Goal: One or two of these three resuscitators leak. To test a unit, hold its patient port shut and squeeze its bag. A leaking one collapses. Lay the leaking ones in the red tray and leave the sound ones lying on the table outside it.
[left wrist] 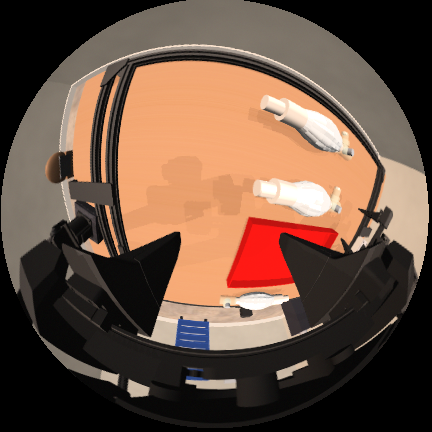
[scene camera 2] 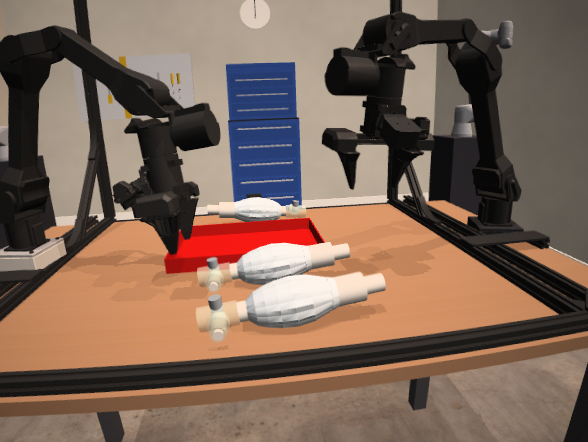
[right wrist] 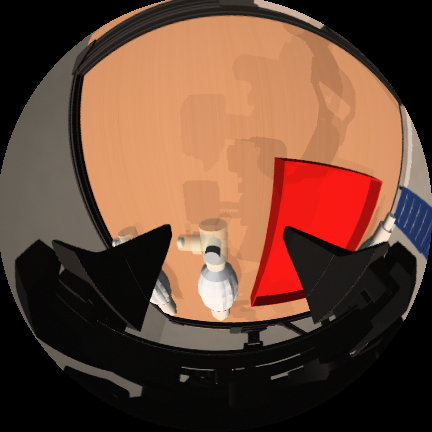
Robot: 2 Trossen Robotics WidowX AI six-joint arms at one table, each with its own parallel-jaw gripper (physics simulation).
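Frame: origin at the left arm's base, x back, y right, z up, level; millimetres.
Seen in the pictures: left gripper, between the fingertips: (left wrist: pixel 231 238) (scene camera 2: pixel 373 188); right gripper, between the fingertips: (left wrist: pixel 349 223) (scene camera 2: pixel 181 246) (right wrist: pixel 229 231); left arm's base, origin of its link: (left wrist: pixel 84 223) (scene camera 2: pixel 494 222) (right wrist: pixel 252 331); right arm's base, origin of its link: (left wrist: pixel 359 249) (scene camera 2: pixel 27 245).
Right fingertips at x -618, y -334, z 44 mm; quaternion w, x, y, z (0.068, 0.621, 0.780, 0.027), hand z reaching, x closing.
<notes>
Offsets run from my right fingertips to a thing's top centre.
Three resuscitators with full-looking white bags lie on the table outside the red tray @[dx +57, dy +188, dz -42 mm] (scene camera 2: pixel 172 265) (left wrist: pixel 241 250) (right wrist: pixel 275 200). The front one @[dx +216, dy -104, dz -3 mm] (scene camera 2: pixel 292 301) (left wrist: pixel 322 131) (right wrist: pixel 161 294) is partly hidden by a finger in the right wrist view. The middle one @[dx +160, dy +23, dz -3 mm] (scene camera 2: pixel 275 262) (left wrist: pixel 305 198) (right wrist: pixel 217 287) lies between it and the tray. The far one @[dx +23, dy +390, dz -3 mm] (scene camera 2: pixel 257 209) (left wrist: pixel 257 301) (right wrist: pixel 382 233) lies behind the tray. My right gripper (scene camera 2: pixel 180 243) (right wrist: pixel 229 231) is open and empty, low near the tray's left end and the middle unit's valve end. My left gripper (scene camera 2: pixel 374 186) (left wrist: pixel 231 238) is open and empty, high above the table's right side.
Black frame rails (scene camera 2: pixel 300 352) run along the table's edges, with uprights at the back corners. A blue drawer cabinet (scene camera 2: pixel 264 135) (left wrist: pixel 192 334) (right wrist: pixel 415 217) stands behind the table. The arms' bases stand at the table's left and right sides.
</notes>
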